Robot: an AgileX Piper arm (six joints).
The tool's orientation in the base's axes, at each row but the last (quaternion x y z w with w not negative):
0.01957 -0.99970 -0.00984 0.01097
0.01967 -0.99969 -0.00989 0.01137
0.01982 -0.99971 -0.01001 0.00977
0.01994 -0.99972 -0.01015 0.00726
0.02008 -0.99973 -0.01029 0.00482
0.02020 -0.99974 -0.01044 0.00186
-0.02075 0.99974 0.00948 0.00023
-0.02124 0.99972 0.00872 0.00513
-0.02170 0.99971 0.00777 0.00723
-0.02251 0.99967 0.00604 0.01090
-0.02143 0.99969 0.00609 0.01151
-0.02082 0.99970 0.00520 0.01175
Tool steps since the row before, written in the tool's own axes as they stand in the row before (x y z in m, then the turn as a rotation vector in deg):
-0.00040 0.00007 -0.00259 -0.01 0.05 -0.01
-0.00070 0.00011 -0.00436 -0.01 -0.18 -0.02
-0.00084 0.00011 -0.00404 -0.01 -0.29 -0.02
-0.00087 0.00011 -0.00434 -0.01 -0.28 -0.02
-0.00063 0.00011 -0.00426 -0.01 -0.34 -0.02
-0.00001 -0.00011 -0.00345 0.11 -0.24 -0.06
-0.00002 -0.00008 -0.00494 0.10 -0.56 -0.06
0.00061 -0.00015 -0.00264 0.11 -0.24 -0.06
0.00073 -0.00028 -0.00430 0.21 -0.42 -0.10
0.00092 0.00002 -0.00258 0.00 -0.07 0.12
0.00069 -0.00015 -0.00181 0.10 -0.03 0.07
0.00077 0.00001 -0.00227 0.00 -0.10 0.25
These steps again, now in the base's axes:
0.00045 0.00004 0.00258 0.01 0.05 0.01
0.00080 0.00005 0.00434 0.02 -0.18 0.02
0.00092 0.00006 0.00402 0.02 -0.29 0.01
0.00093 0.00006 0.00433 0.02 -0.28 0.01
0.00067 0.00005 0.00426 0.02 -0.34 0.01
0.00003 -0.00018 0.00345 -0.10 -0.25 0.06
0.00002 -0.00017 0.00494 -0.08 -0.56 0.05
-0.00063 -0.00022 0.00263 -0.10 -0.25 0.05
-0.00078 -0.00038 0.00428 -0.19 -0.43 0.09
-0.00098 -0.00005 0.00256 0.01 -0.07 -0.12
-0.00072 -0.00020 0.00179 -0.10 -0.03 -0.07
-0.00082 -0.00005 0.00225 0.01 -0.10 -0.25

